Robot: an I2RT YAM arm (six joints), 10 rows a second.
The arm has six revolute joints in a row. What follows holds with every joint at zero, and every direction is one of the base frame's. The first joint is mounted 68 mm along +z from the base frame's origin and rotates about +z. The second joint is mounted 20 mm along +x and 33.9 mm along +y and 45.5 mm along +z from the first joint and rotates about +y. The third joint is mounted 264 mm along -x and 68.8 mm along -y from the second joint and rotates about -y. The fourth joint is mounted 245 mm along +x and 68.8 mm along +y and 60 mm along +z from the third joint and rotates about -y. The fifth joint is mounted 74 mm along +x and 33.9 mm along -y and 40.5 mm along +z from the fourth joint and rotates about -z. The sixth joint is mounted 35.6 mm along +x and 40.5 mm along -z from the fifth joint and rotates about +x. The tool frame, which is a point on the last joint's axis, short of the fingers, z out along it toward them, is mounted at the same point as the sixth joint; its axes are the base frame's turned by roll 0, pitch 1.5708 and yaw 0 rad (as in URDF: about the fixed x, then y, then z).
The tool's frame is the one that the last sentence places.
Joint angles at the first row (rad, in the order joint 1, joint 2, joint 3, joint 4, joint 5, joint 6):
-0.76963 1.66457 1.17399 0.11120 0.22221 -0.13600
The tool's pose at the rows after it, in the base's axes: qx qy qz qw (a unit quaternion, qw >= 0); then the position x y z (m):
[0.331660 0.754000 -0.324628 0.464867 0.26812 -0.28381 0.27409]
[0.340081 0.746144 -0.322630 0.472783 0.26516 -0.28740 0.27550]
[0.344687 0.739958 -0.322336 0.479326 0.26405 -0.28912 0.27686]
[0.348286 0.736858 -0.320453 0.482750 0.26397 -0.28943 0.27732]
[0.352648 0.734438 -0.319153 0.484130 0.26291 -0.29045 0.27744]
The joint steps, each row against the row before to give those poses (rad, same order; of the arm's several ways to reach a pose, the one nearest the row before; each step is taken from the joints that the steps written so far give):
-0.02481 0.00000 0.00001 0.00533 -0.00802 0.02403
-0.01258 0.00000 0.00000 0.01412 -0.00839 0.01755
-0.00532 -0.00001 0.00000 0.01334 -0.00266 0.01107
-0.00076 0.00001 -0.00002 0.00461 -0.00076 0.01030
-0.00383 -0.00002 0.00000 0.00113 -0.00077 0.00877

